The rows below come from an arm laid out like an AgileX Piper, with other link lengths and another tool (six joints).
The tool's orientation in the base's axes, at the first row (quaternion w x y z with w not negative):
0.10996, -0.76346, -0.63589, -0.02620
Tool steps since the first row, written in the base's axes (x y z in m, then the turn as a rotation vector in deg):
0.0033, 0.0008, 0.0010, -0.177, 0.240, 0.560
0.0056, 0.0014, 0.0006, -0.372, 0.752, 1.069
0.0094, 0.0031, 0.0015, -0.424, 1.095, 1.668
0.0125, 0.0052, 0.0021, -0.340, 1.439, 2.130
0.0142, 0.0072, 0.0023, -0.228, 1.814, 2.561
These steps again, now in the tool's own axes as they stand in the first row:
0.0016, 0.0030, -0.0011, 0.299, -0.288, -0.480
0.0025, 0.0052, -0.0009, 0.847, -0.633, -0.853
0.0050, 0.0085, -0.0018, 1.276, -0.822, -1.363
0.0078, 0.0111, -0.0022, 1.707, -0.859, -1.752
0.0101, 0.0124, -0.0022, 2.168, -0.870, -2.108

